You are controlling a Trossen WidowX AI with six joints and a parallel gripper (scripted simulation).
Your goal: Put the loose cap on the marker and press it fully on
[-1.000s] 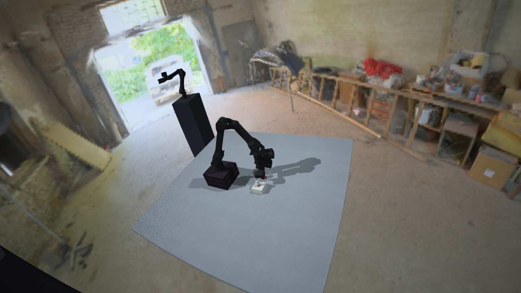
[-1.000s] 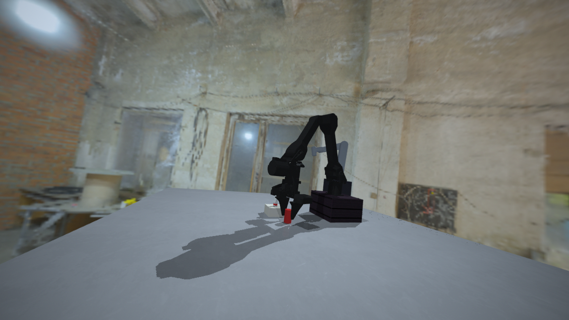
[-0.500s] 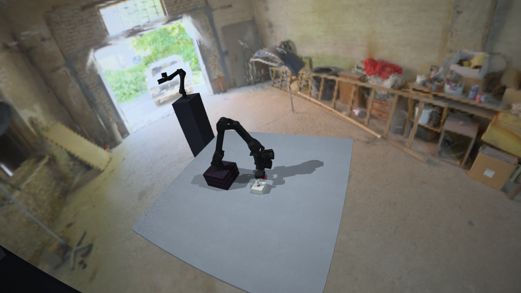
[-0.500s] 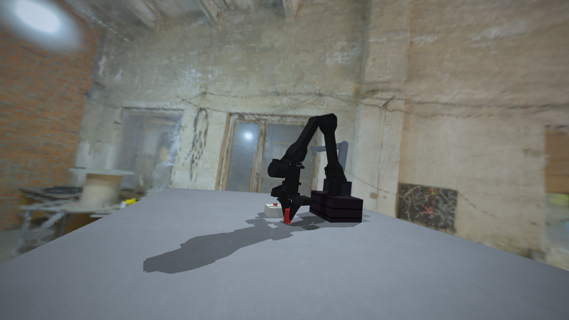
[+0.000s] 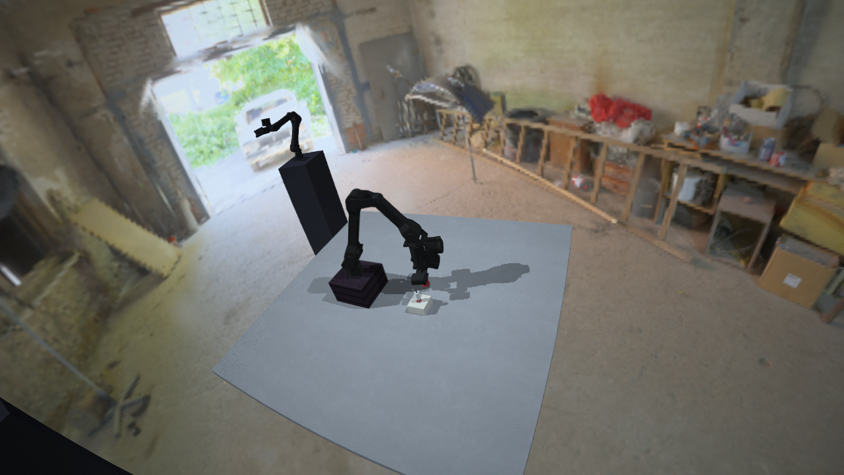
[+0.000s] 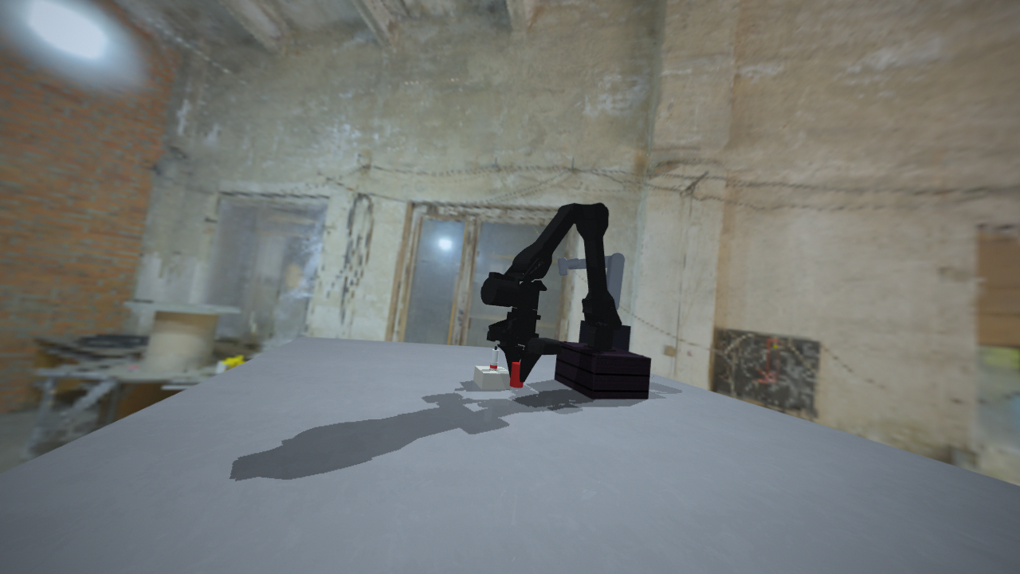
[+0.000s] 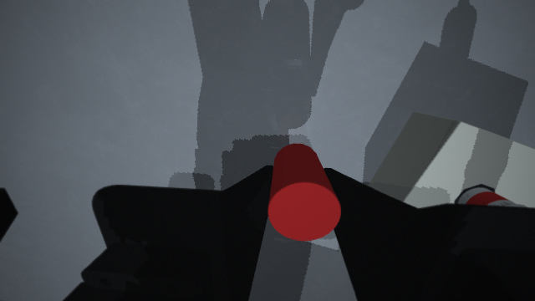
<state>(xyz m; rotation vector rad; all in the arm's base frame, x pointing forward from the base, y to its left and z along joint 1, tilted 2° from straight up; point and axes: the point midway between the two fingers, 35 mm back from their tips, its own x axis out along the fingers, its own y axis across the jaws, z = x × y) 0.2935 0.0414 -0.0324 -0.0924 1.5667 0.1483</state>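
Right now the holder block is 11 cm to the right of my gripper tip and 2 cm below it. Round my gripper tip: marker cap: 1 cm above.
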